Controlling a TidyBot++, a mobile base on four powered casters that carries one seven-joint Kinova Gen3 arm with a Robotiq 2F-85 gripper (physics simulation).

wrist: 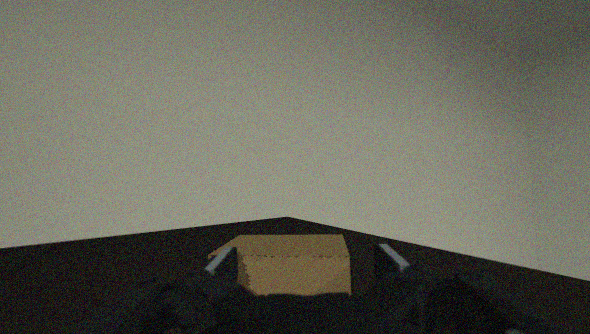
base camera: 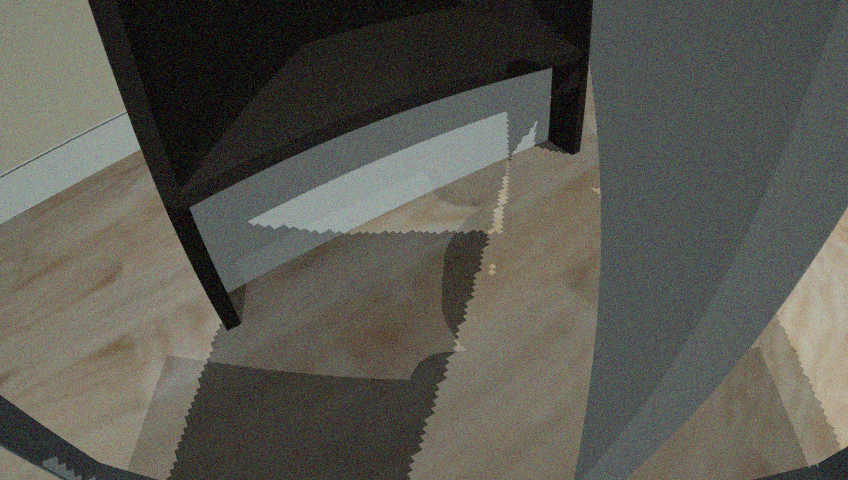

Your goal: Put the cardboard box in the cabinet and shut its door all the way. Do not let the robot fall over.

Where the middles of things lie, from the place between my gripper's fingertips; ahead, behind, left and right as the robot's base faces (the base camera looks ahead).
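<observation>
I find the cardboard box [wrist: 307, 265] in the wrist view, and my gripper is short of it by 30 mm, to the right of it by 20 mm, and above it by 20 mm.
</observation>
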